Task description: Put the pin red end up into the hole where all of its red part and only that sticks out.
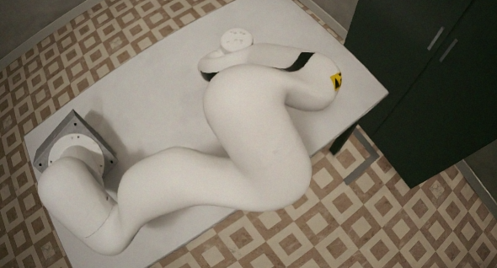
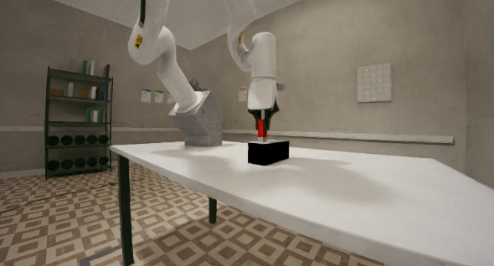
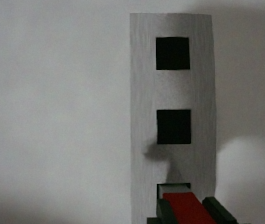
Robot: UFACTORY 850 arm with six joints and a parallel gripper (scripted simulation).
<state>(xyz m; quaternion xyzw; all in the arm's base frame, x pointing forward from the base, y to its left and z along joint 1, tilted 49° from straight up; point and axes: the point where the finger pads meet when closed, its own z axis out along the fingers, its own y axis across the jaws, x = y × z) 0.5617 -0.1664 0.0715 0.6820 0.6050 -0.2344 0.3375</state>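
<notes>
My gripper is now 1 cm above the pin. The rest, counted from my hand: black block: 1 cm ahead, 6 cm to the left, 10 cm below.
</notes>
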